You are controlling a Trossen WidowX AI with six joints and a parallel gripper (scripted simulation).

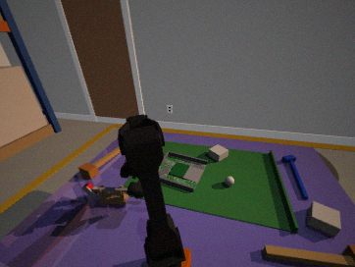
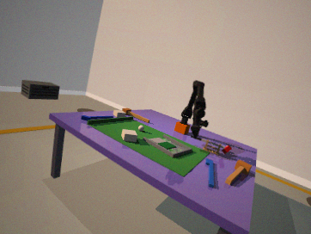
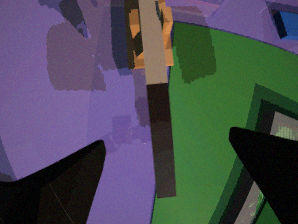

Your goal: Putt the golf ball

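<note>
The wooden rack is 13 cm to the left of my gripper tip, 3 cm below it and 1 cm behind it. Also, from my gripper tip: green wall (63 cm to the right, 13 cm ahead, 5 cm below); then golf ball (40 cm to the right, 11 cm ahead, 4 cm below); then green mat (28 cm to the right, 19 cm ahead, 7 cm below).
</note>
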